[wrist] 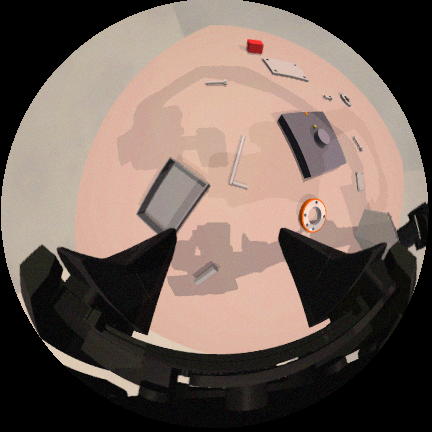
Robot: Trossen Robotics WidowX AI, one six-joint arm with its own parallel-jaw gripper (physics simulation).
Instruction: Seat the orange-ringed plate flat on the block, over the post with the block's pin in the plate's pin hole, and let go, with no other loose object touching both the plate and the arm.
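Frame: origin at the arm's base, x ahead, y left, z up, level; metres.
Where they show: gripper, fingertip midpoint: (228, 233).
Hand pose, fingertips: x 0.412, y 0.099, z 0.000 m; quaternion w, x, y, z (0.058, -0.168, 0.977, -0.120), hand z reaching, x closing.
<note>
Each offset is from my fingertips to the top centre of the thing. "spot": to the spot under its first point.
The orange-ringed plate {dz -0.113, dx -0.156, dy -0.056 m} (304, 226) lies on the table to the right, a light disc with small holes and a wide centre hole, apart from the block. The dark grey block {dz -0.087, dx -0.119, dy -0.200 m} (315, 155) stands farther back on the right. Its round post {spot: dz -0.087, dx -0.116, dy -0.194 m} (322, 137) rises from the top, with a small yellowish pin {spot: dz -0.095, dx -0.103, dy -0.217 m} (315, 126) beside it and an orange mark {spot: dz -0.101, dx -0.083, dy -0.240 m} (306, 114) near its far edge. My gripper (228, 233) is open and empty above the table. Its right fingertip appears just left of and below the plate in the view.
A grey open tray {dz -0.099, dx +0.100, dy +0.012 m} (174, 196) lies left of centre, with an L-shaped rod {dz -0.118, dx +0.004, dy -0.093 m} (237, 160) beside it. A small grey bar {dz -0.111, dx -0.004, dy +0.125 m} (206, 273) shows between the fingers, on the table below. A red cube {dz -0.084, dx +0.079, dy -0.497 m} (255, 46), a flat plate with corner holes {dz -0.116, dx -0.025, dy -0.431 m} (286, 69) and a bolt {dz -0.111, dx +0.115, dy -0.259 m} (216, 83) lie far back.
</note>
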